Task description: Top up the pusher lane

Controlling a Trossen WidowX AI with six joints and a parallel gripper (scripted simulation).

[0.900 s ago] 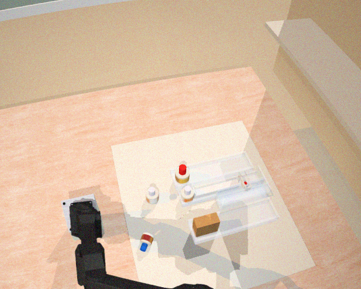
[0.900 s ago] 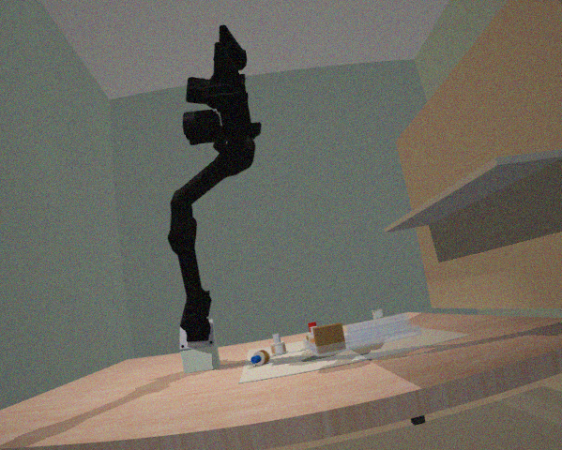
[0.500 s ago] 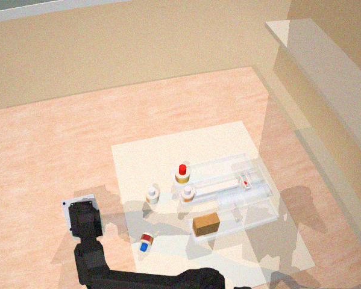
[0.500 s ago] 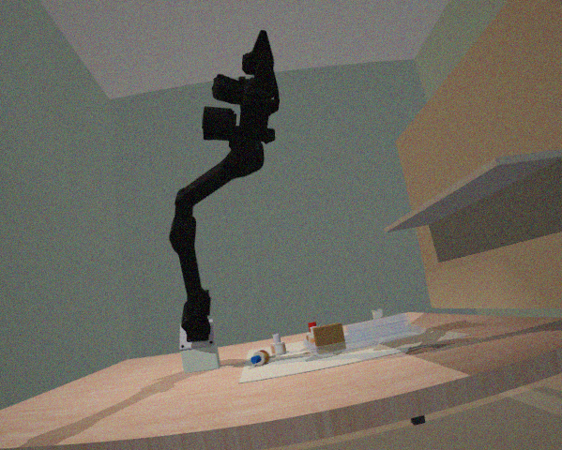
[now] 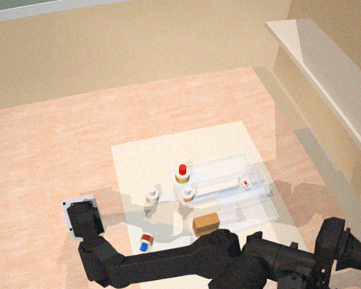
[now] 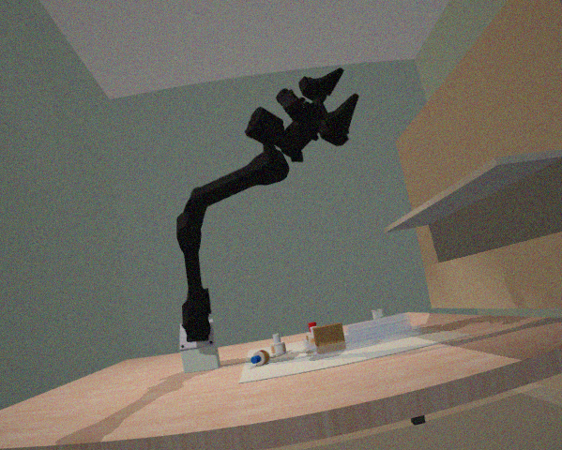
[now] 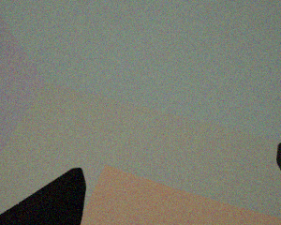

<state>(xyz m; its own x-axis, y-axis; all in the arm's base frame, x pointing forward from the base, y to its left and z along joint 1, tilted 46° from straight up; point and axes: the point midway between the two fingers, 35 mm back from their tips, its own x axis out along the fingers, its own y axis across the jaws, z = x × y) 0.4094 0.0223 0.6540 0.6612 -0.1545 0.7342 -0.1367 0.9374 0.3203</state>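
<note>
Right now my gripper tip is 100 mm past the brown box, 390 mm to the right of it and 520 mm above it. Also, from my gripper tip: red dot: 60 mm ahead, 490 mm to the left, 490 mm below; wall shelf: 380 mm ahead, 520 mm to the left, 200 mm below.
</note>
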